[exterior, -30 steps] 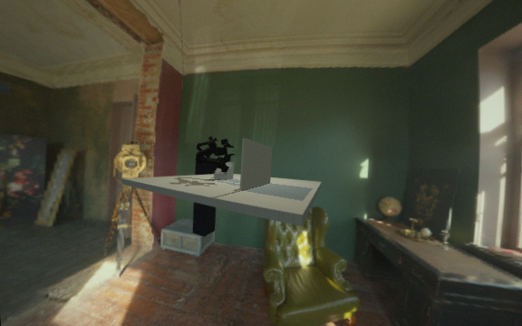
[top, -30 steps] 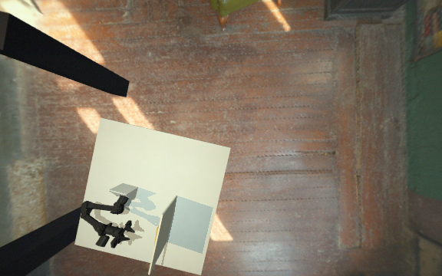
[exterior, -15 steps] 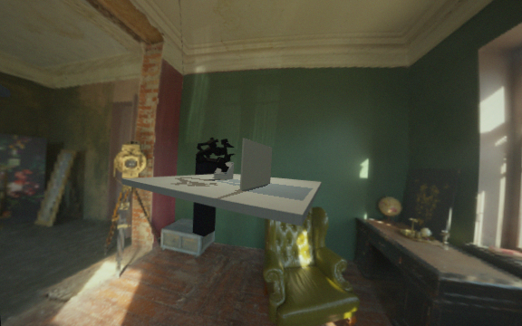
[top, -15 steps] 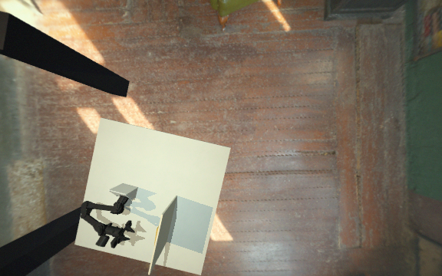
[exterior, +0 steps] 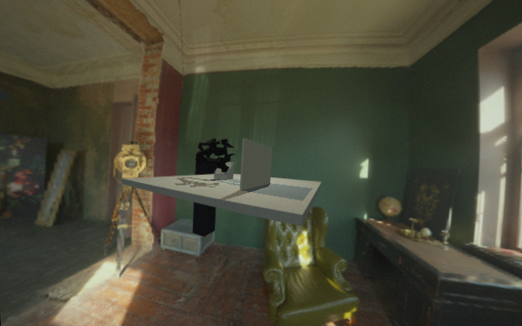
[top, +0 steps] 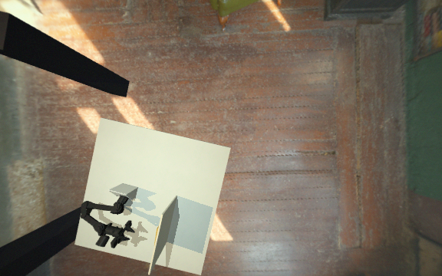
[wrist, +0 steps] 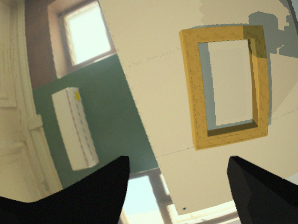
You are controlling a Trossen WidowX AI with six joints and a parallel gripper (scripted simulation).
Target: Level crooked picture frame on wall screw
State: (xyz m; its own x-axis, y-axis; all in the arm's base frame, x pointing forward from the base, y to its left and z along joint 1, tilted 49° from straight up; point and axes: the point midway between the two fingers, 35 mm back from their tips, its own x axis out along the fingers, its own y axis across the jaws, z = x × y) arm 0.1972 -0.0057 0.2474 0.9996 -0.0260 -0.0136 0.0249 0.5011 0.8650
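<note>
The yellow picture frame is 200 mm ahead of my gripper tip, 20 mm to the left of it and 90 mm below it. From my gripper tip the other things lie so: cream wall panel: 210 mm ahead, 20 mm to the left, 100 mm below.
</note>
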